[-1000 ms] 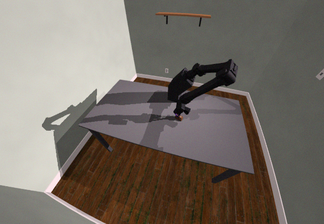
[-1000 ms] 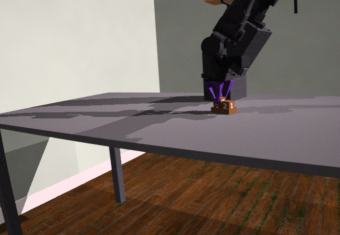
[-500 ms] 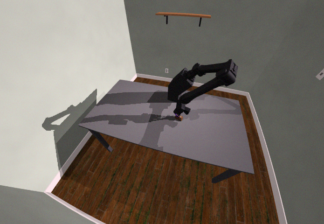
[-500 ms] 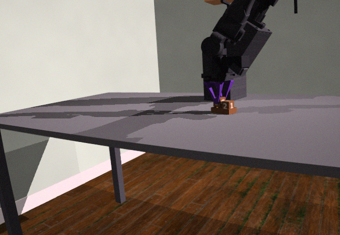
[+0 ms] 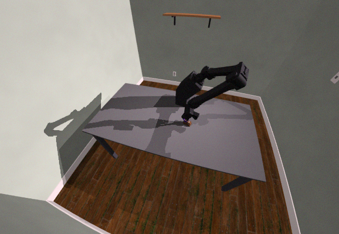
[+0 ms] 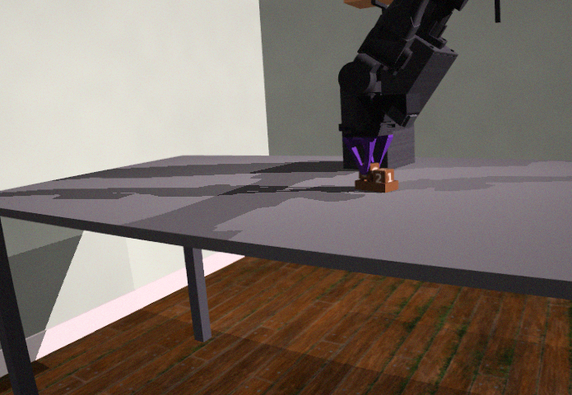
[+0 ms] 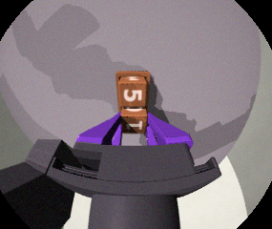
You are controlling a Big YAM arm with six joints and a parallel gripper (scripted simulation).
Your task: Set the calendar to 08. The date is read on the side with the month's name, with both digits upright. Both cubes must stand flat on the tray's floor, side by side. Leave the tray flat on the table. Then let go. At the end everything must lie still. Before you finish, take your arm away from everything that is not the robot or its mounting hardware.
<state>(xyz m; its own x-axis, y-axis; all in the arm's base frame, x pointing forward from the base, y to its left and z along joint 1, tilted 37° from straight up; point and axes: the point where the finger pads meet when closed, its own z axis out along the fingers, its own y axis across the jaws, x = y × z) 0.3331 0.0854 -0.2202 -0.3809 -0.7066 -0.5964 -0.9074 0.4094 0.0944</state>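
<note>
My hand is 30 mm above the brown calendar tray and 20 mm to the right of it. Also, from my hand: brown digit cube right at my hand.
</note>
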